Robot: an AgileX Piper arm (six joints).
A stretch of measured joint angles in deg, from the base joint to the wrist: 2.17 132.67 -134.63 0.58 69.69 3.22; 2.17 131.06 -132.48 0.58 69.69 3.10; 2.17 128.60 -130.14 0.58 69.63 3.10; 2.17 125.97 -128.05 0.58 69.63 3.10; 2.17 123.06 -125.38 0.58 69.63 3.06; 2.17 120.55 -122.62 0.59 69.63 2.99; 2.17 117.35 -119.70 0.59 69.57 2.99; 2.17 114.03 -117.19 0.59 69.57 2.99; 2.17 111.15 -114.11 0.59 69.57 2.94; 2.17 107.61 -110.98 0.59 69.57 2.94; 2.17 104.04 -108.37 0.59 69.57 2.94; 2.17 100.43 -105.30 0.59 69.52 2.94; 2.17 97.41 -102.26 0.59 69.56 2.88; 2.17 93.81 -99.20 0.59 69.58 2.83
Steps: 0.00 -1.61 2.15 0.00 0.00 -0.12; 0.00 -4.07 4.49 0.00 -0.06 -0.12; 0.00 -6.70 6.58 0.00 -0.06 -0.12; 0.00 -9.61 9.25 0.00 -0.06 -0.16; 0.00 -12.12 12.01 0.01 -0.06 -0.23; 0.00 -15.32 14.93 0.01 -0.12 -0.23; 0.00 -18.64 17.44 0.01 -0.12 -0.23; 0.00 -21.52 20.52 0.01 -0.12 -0.28; 0.00 -25.06 23.65 0.01 -0.12 -0.28; 0.00 -28.63 26.26 0.01 -0.12 -0.28; 0.00 -32.24 29.33 0.01 -0.17 -0.28; 0.00 -35.26 32.37 0.01 -0.13 -0.34; 0.00 -38.86 35.43 0.01 -0.11 -0.39
